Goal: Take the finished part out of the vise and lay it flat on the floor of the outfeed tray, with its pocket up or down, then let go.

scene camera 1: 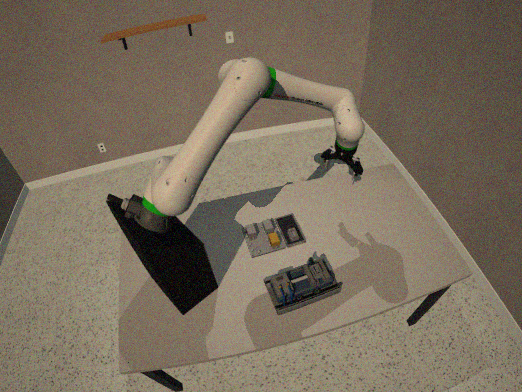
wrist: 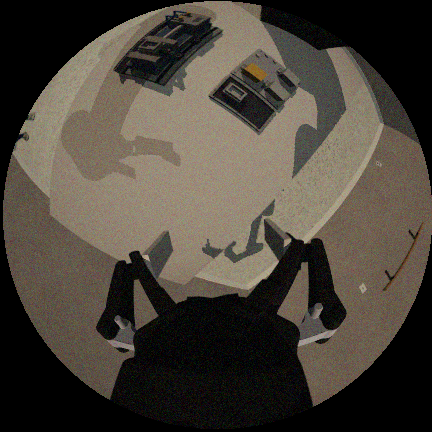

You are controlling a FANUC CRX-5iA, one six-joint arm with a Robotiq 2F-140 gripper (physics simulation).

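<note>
A small grey part with a rectangular pocket facing up lies flat on the floor of the dark outfeed tray, near one end. My gripper is open and empty, high above the far right corner of the table and well away from the tray. The vise appears within the dark fixture on the table; it is too small and dark to tell its jaws apart.
A grey plate beside the tray bears an orange block and grey blocks. The dark fixture's long rail runs along its front side. The black robot base plate covers the table's left part.
</note>
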